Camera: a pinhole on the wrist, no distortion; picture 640 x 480 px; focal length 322.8 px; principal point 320.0 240.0 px. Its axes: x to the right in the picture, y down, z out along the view. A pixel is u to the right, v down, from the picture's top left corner.
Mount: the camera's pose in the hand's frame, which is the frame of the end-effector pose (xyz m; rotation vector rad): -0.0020 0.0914 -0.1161 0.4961 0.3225 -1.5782
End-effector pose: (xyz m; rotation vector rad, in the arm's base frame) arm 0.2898 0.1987 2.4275 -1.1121 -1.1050 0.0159
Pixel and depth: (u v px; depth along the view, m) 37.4 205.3 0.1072
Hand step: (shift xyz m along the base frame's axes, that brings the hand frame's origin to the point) 0.0311 0.0633 -0.1035
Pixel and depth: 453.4 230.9 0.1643
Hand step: -0.0310 -0.0437 0.0155
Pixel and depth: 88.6 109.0 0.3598
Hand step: -0.2404 0.1973 -0.2344
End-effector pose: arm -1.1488 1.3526 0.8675 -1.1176 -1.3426 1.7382
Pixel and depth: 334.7 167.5 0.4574
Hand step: -0.1698 -0.2063 0.2029
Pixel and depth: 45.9 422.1 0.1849
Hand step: -0.1539 -0.0118 -0.1297
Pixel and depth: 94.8 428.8 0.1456
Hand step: -0.0899 0.0067 -0.1065
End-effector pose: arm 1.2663 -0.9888 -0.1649 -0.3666 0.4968 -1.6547
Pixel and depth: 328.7 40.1 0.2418
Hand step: 0.0450 0.1709 0.0837
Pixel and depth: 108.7 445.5 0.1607
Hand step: 0.1126 -0.1007 0.0186
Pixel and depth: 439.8 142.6 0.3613
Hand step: -0.0829 0.1594 0.2091
